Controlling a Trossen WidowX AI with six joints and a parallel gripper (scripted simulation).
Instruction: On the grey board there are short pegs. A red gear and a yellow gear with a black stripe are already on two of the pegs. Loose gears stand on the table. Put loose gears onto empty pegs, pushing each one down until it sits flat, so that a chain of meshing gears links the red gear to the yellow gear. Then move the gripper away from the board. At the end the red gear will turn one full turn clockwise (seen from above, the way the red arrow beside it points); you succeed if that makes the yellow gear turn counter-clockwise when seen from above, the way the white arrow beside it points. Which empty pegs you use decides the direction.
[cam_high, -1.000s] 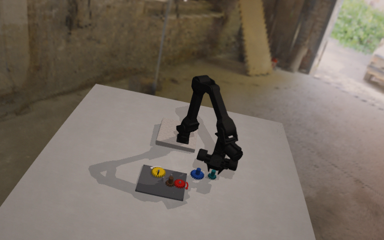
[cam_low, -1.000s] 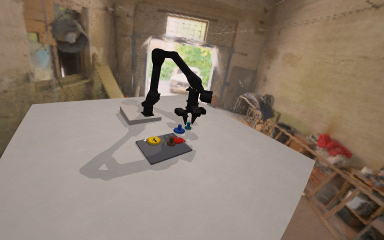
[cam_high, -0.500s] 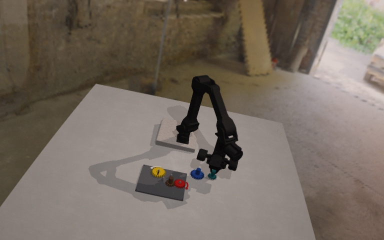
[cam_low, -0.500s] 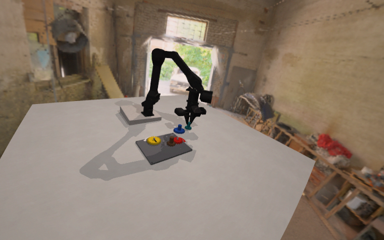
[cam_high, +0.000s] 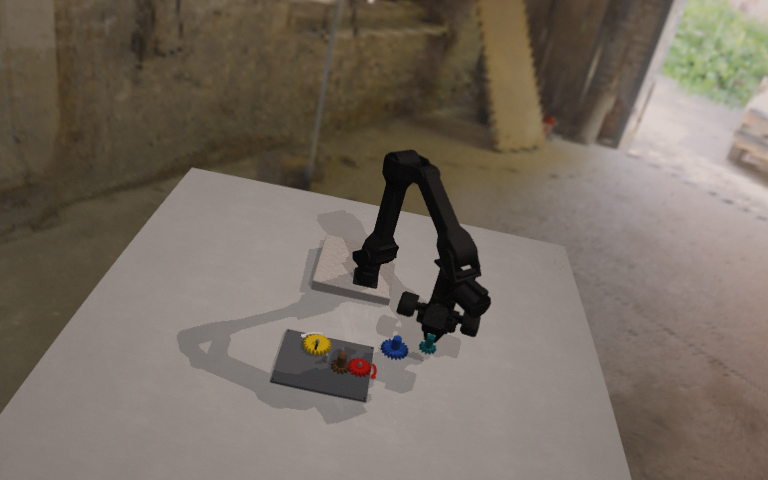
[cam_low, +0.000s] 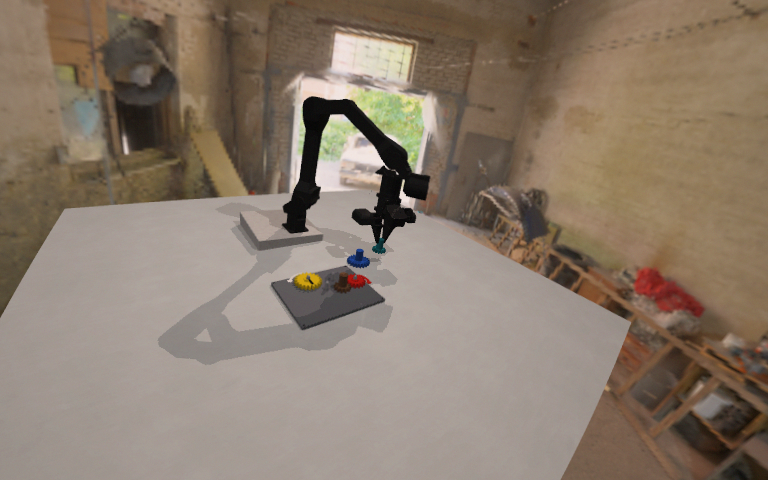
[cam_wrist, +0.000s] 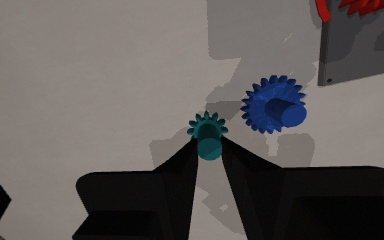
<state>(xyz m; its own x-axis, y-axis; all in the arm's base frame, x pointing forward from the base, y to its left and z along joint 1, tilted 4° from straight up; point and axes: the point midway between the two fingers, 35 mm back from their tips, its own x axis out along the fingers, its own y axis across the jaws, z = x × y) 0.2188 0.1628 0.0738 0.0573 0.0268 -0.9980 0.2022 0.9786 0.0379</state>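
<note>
My gripper tip is now 20 cm to the left of the brown gear, 10 cm short of it and 3 cm above it. From my gripper tip the other things lie so: teal gear 1 cm below; red arrow 12 cm to the right, 9 cm ahead, 4 cm below; blue gear 8 cm to the right, 3 cm below.
</note>
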